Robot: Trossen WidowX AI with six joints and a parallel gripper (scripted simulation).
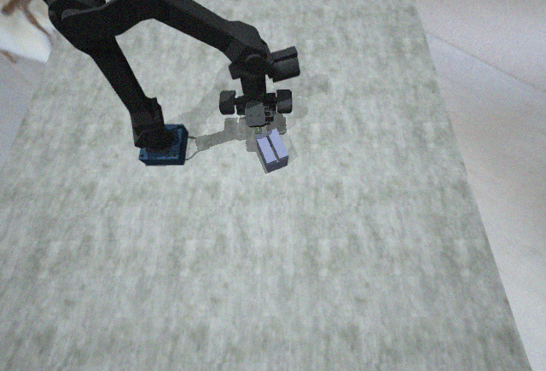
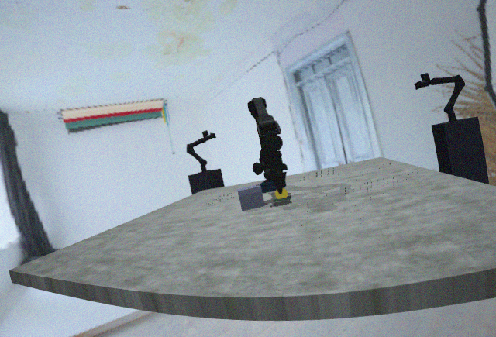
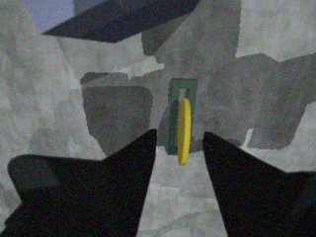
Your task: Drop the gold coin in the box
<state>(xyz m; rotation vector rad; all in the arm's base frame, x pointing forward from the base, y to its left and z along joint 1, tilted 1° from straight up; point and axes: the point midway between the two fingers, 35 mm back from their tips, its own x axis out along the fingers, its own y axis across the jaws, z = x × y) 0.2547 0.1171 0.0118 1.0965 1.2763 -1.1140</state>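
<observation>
Now: the gold coin right at my gripper tip.
</observation>
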